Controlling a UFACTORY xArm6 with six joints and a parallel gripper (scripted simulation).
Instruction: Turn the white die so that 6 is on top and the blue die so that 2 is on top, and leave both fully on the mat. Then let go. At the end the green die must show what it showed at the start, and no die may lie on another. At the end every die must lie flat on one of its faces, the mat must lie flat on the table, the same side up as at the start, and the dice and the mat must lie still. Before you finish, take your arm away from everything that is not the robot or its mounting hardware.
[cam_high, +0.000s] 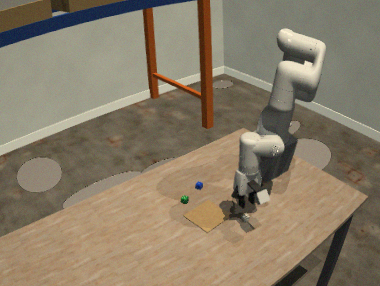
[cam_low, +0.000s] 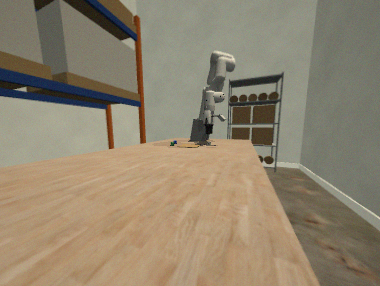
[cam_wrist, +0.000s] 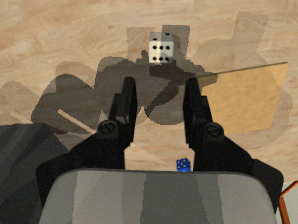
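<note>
The white die is 90 mm below my hand. The rest, counted from my hand: blue die: 40 mm behind, 290 mm to the right, 90 mm below; green die: 70 mm ahead, 270 mm to the right, 90 mm below; tan mat: 80 mm ahead, 130 mm to the right, 100 mm below.
</note>
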